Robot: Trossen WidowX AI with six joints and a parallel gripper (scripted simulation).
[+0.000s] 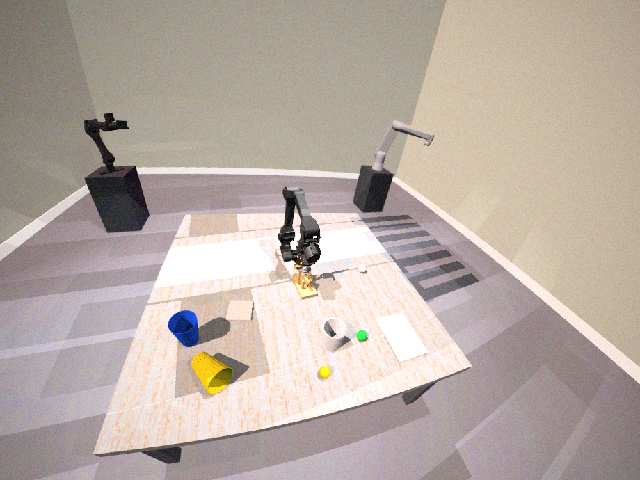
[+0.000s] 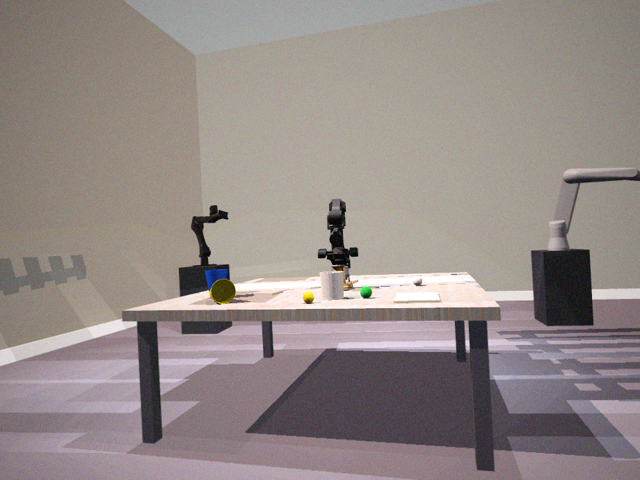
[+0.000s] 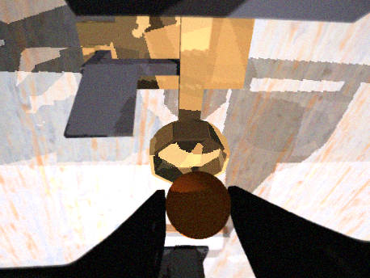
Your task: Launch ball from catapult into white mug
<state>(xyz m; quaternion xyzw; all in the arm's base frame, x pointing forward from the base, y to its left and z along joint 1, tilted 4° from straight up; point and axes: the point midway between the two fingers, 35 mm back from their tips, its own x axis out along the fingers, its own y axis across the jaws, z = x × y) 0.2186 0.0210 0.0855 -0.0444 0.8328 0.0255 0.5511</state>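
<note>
My gripper tip is now 6 cm short of the wooden catapult, 3 cm above it and 2 cm to the right of it. From my gripper tip the other things lie so: orange ball right at my gripper tip; then white ball 36 cm to the left, 6 cm below, 5 cm ahead; then white mug 41 cm ahead, 5 cm below, 3 cm to the left.
</note>
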